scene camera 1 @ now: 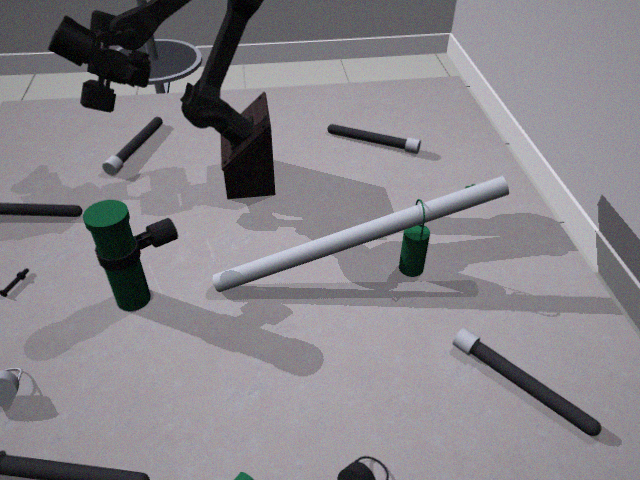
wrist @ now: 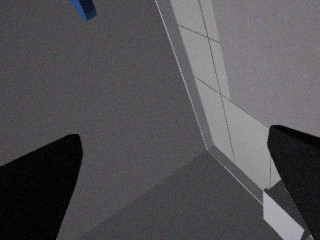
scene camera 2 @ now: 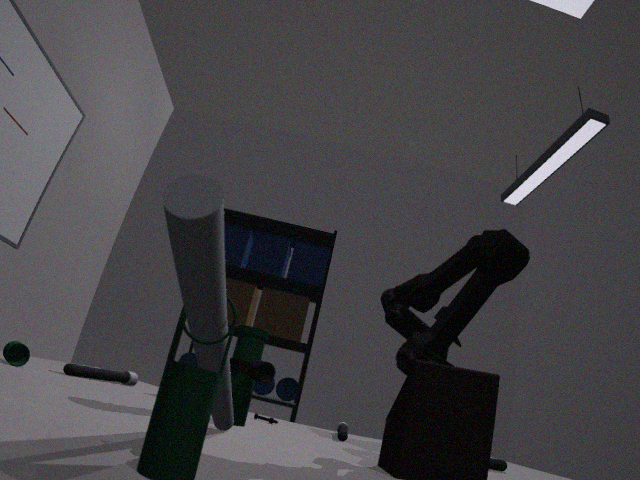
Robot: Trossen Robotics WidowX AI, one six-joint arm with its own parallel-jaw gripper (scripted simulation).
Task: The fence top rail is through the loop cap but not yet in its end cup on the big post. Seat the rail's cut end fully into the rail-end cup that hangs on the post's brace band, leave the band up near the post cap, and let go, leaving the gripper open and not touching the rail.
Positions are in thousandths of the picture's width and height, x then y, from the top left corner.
Labels:
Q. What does my gripper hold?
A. Nothing.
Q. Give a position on a light grey rail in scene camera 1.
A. At 646,451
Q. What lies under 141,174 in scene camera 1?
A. My gripper.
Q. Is my gripper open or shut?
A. Open.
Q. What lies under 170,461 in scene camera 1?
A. A big green post.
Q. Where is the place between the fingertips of my gripper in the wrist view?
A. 548,585

